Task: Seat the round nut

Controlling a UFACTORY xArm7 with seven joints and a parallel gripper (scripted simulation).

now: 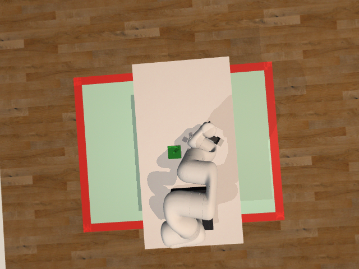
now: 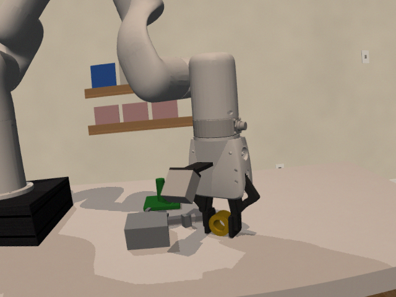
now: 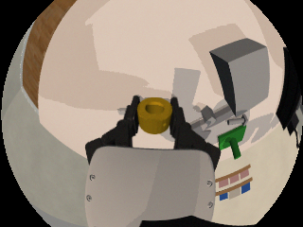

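Right now the small grey piece is 5 cm behind my hand, 6 cm to the left of it and 1 cm below it. Also, from my hand: thin grey handle 7 cm behind, 8 cm to the left, 2 cm below; grey block 13 cm behind, 2 cm to the left.
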